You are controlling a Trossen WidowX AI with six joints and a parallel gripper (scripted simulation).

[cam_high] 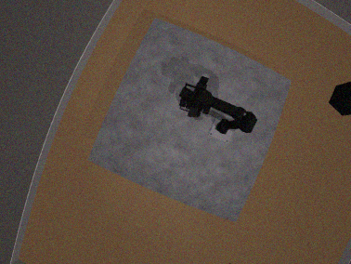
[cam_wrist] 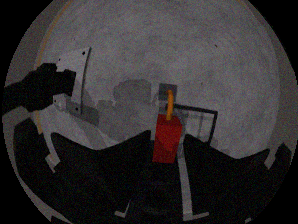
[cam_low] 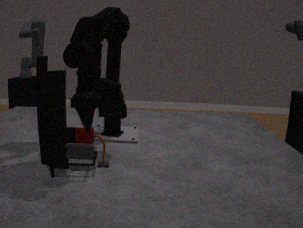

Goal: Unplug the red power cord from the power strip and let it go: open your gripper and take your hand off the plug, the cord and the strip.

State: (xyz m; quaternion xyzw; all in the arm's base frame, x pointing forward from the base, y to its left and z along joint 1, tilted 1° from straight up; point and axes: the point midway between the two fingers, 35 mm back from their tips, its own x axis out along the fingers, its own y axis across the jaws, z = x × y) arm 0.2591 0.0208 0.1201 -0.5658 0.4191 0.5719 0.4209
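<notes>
The red plug lies 10 mm ahead of my gripper tip, 30 mm to the right of it and 10 mm below it. From my gripper tip the other things lie so: black power strip: 30 mm ahead, 100 mm to the right, 20 mm above.
</notes>
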